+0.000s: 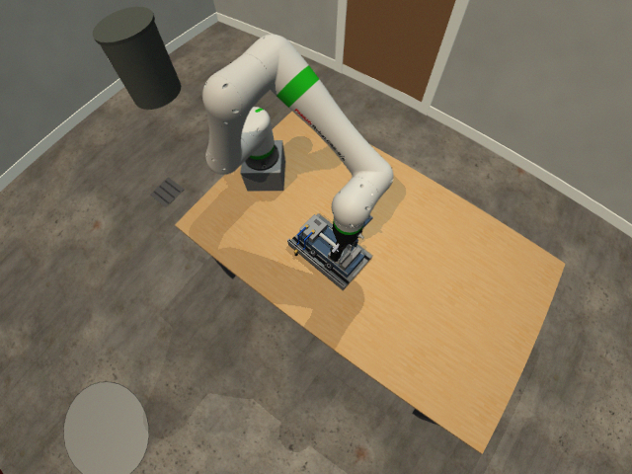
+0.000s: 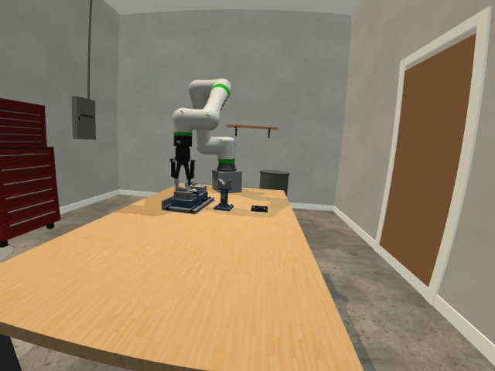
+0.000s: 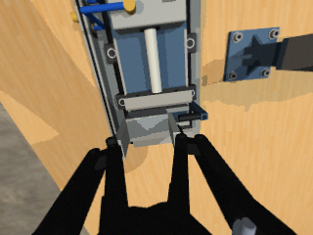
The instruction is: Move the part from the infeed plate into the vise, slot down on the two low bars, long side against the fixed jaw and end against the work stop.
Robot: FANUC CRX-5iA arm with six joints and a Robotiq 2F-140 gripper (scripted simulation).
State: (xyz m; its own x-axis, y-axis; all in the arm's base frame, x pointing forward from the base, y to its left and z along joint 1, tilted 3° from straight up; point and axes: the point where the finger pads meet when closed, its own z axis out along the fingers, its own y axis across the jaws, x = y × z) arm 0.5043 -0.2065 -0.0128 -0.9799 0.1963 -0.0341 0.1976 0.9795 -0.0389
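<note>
Right now the part is 3 cm below my hand. From my hand the other things lie so: work stop: 7 cm to the left, 3 cm below, 1 cm ahead; then moving jaw: 5 cm below, 3 cm to the left, 3 cm behind; then fixed jaw: 5 cm below, 3 cm ahead, 1 cm to the left.
</note>
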